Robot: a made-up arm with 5 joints. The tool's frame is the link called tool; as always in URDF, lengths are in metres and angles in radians. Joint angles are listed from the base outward.
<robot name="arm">
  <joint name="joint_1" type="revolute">
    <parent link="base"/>
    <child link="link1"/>
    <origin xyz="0 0 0.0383" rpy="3.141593 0 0"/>
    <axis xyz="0 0 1"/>
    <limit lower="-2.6" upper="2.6"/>
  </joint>
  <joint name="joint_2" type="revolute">
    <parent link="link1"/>
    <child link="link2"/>
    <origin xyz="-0.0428 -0.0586 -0.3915" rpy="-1.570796 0 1.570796"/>
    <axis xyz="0 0 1"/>
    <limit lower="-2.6" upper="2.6"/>
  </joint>
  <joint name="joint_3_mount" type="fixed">
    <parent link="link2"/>
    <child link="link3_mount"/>
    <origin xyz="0.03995 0.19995 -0.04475" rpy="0 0 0"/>
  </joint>
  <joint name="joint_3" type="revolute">
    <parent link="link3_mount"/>
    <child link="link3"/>
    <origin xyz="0.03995 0.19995 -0.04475" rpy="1.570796 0 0"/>
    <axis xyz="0 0 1"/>
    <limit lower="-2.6" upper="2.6"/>
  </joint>
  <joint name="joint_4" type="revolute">
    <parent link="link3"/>
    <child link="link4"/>
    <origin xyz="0.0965 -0.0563 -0.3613" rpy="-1.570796 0 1.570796"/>
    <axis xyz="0 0 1"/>
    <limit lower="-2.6" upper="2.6"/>
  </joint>
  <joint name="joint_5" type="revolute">
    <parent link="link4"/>
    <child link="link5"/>
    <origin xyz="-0.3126 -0.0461 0.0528" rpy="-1.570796 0 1.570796"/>
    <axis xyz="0 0 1"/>
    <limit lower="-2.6" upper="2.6"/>
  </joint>
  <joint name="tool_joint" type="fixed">
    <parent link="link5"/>
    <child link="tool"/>
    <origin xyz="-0.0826 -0.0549 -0.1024" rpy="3.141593 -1.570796 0"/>
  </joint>
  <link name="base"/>
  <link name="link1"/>
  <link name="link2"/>
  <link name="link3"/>
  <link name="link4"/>
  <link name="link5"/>
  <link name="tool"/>
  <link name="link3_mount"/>
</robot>
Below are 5 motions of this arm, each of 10 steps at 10 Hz.
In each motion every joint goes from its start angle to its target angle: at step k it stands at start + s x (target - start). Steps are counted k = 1, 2, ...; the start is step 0. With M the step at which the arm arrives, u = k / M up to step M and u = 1 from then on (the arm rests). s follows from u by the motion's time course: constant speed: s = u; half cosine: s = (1 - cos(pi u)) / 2; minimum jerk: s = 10 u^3 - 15 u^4 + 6 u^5.
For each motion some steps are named. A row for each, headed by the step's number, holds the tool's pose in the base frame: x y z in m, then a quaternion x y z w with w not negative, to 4 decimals.
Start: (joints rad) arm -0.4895 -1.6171 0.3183 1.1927 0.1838
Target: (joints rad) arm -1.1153 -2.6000 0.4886 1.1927 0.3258
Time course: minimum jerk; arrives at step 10
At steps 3, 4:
3: 0.3126 -0.3206 0.2604 0.5599 0.6849 0.3841 0.2643
4: 0.3243 -0.2637 0.1867 0.5593 0.7095 0.3938 0.1694

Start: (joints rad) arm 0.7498 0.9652 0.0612 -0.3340 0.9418
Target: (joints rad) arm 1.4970 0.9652 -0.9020 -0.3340 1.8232
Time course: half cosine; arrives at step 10
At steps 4, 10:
4: 0.7848 0.1585 0.8581 0.1613 -0.0371 -0.2843 0.9443
10: 0.8460 -0.1194 0.8129 0.5888 -0.0053 -0.3655 0.7209

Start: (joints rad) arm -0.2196 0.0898 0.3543 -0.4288 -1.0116
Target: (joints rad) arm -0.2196 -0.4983 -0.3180 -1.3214 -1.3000
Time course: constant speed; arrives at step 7
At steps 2, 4, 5, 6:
2: 0.3714 -0.1447 1.2013 -0.4516 -0.2874 -0.1585 0.8296
4: 0.3943 -0.2346 1.2174 -0.3530 -0.3924 -0.1958 0.8265
5: 0.3981 -0.2880 1.2184 -0.2941 -0.4355 -0.2273 0.8199
6: 0.3977 -0.3471 1.2123 -0.2299 -0.4703 -0.2663 0.8093

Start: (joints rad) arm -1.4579 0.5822 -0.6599 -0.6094 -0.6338
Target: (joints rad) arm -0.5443 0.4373 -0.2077 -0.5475 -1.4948
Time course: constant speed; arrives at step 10
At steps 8, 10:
8: 0.0605 0.4795 1.1629 -0.5593 -0.5421 0.2382 0.5801
10: 0.1695 0.4096 1.1945 -0.6675 -0.4796 0.1049 0.5599

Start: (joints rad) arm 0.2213 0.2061 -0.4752 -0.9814 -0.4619
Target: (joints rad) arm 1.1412 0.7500 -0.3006 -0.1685 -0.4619
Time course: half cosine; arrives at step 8
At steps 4, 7, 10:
4: 0.5297 0.1028 1.0954 -0.4482 -0.1347 -0.1122 0.8766
7: 0.5812 -0.0818 0.9373 -0.4992 0.2175 -0.2925 0.7861
10: 0.5799 -0.0982 0.9251 -0.4964 0.2462 -0.3070 0.7738

